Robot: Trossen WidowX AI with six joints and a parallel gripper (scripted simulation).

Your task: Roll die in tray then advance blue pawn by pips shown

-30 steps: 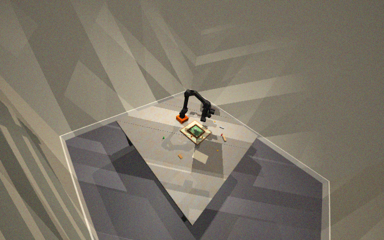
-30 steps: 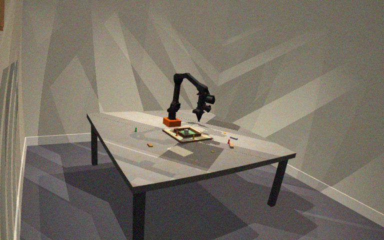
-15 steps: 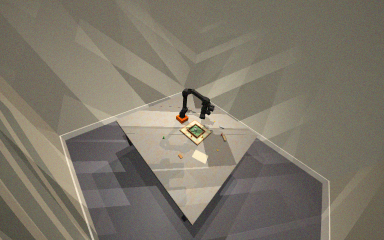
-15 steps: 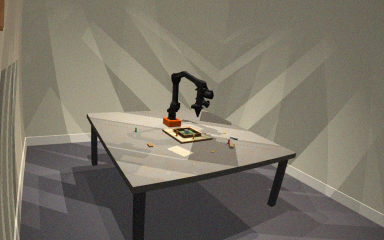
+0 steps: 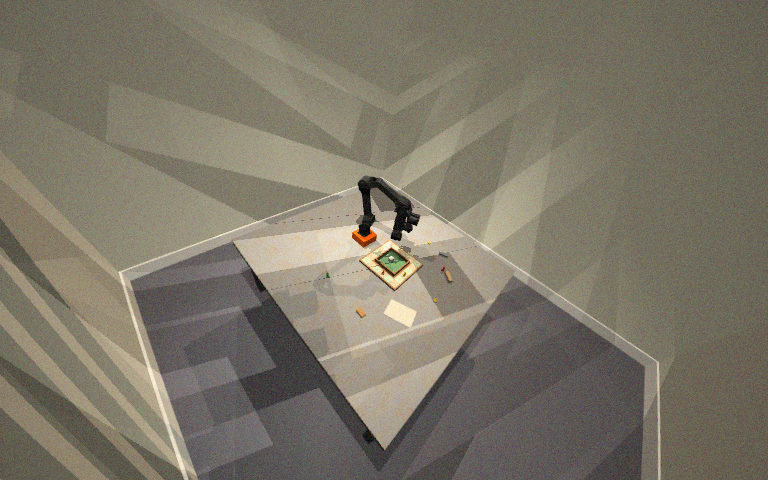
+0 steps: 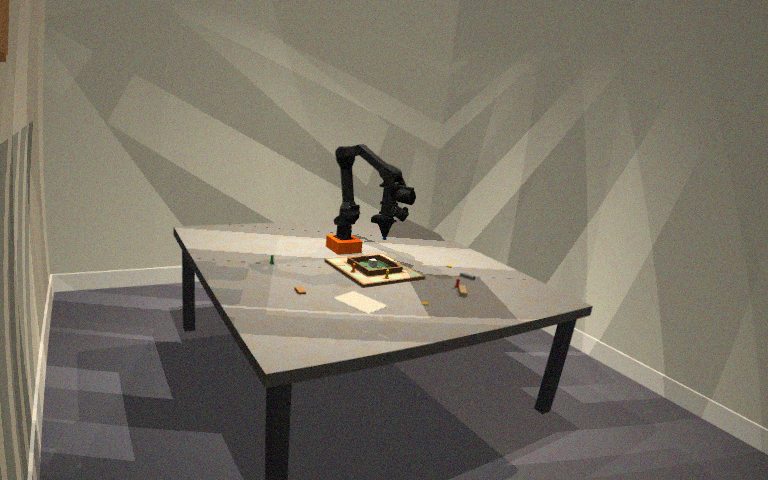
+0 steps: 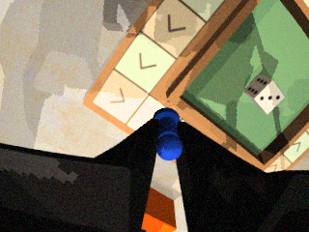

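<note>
Now: the white die 9 cm to the right of my gripper tip, 8 cm below it and 5 cm ahead of it. From my gripper tip the other things lie so: blue pawn 1 cm above; green tray 10 cm below, 9 cm to the right, 6 cm ahead; yellow pawn 18 cm ahead, 13 cm to the right, 8 cm below.
</note>
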